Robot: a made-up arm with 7 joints. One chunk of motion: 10 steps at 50 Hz.
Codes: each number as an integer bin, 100 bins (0 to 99) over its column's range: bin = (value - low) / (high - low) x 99, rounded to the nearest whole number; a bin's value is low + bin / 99 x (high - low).
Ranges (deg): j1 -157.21..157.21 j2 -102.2..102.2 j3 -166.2..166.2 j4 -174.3..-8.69 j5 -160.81..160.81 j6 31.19..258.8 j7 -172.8..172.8
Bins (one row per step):
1: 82 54 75 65 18 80 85
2: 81 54 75 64 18 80 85
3: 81 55 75 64 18 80 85
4: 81 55 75 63 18 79 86
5: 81 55 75 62 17 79 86
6: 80 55 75 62 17 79 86
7: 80 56 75 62 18 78 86
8: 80 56 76 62 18 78 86
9: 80 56 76 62 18 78 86
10: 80 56 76 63 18 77 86
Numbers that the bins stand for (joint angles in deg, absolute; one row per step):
1: 103.22 9.29 85.62 -65.57 -102.33 215.12 123.93
2: 100.04 9.29 85.62 -67.24 -102.33 215.12 123.93
3: 100.04 11.36 85.62 -67.24 -102.33 215.12 123.93
4: 100.04 11.36 85.62 -68.91 -102.33 212.82 127.42
5: 100.04 11.36 85.62 -70.58 -105.58 212.82 127.42
6: 96.87 11.36 85.62 -70.58 -105.58 212.82 127.42
7: 96.87 13.42 85.62 -70.58 -102.33 210.52 127.42
8: 96.87 13.42 88.98 -70.58 -102.33 210.52 127.42
9: 96.87 13.42 88.98 -70.58 -102.33 210.52 127.42
10: 96.87 13.42 88.98 -68.91 -102.33 208.22 127.42

